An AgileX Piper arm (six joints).
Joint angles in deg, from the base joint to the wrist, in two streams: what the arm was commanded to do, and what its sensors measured. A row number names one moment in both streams.
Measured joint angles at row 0: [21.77 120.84 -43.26 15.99 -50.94 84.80]
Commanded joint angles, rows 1 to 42: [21.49 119.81 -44.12 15.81 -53.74 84.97]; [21.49 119.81 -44.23 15.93 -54.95 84.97]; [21.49 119.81 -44.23 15.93 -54.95 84.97]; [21.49 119.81 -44.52 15.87 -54.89 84.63]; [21.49 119.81 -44.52 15.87 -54.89 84.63]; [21.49 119.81 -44.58 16.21 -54.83 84.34]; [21.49 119.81 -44.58 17.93 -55.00 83.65]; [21.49 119.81 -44.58 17.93 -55.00 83.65]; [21.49 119.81 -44.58 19.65 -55.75 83.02]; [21.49 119.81 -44.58 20.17 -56.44 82.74]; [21.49 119.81 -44.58 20.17 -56.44 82.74]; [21.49 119.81 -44.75 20.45 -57.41 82.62]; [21.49 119.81 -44.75 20.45 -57.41 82.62]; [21.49 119.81 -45.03 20.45 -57.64 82.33]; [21.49 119.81 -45.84 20.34 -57.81 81.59]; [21.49 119.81 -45.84 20.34 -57.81 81.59]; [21.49 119.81 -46.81 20.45 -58.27 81.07]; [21.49 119.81 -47.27 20.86 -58.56 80.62]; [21.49 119.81 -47.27 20.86 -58.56 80.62]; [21.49 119.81 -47.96 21.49 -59.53 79.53]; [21.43 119.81 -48.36 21.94 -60.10 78.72]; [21.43 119.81 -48.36 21.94 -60.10 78.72]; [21.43 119.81 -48.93 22.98 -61.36 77.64]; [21.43 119.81 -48.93 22.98 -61.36 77.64]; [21.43 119.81 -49.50 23.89 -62.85 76.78]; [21.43 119.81 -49.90 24.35 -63.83 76.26]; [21.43 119.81 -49.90 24.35 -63.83 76.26]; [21.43 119.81 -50.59 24.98 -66.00 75.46]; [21.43 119.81 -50.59 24.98 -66.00 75.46]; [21.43 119.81 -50.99 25.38 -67.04 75.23]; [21.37 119.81 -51.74 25.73 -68.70 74.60]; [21.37 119.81 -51.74 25.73 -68.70 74.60]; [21.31 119.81 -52.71 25.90 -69.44 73.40]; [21.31 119.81 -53.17 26.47 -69.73 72.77]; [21.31 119.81 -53.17 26.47 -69.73 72.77]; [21.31 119.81 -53.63 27.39 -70.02 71.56]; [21.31 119.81 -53.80 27.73 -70.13 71.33]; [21.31 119.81 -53.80 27.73 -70.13 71.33]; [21.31 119.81 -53.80 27.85 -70.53 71.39]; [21.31 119.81 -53.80 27.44 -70.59 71.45]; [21.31 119.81 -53.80 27.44 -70.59 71.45]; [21.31 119.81 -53.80 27.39 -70.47 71.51]
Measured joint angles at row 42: [23.72 121.70 -48.13 26.59 -48.59 72.77]
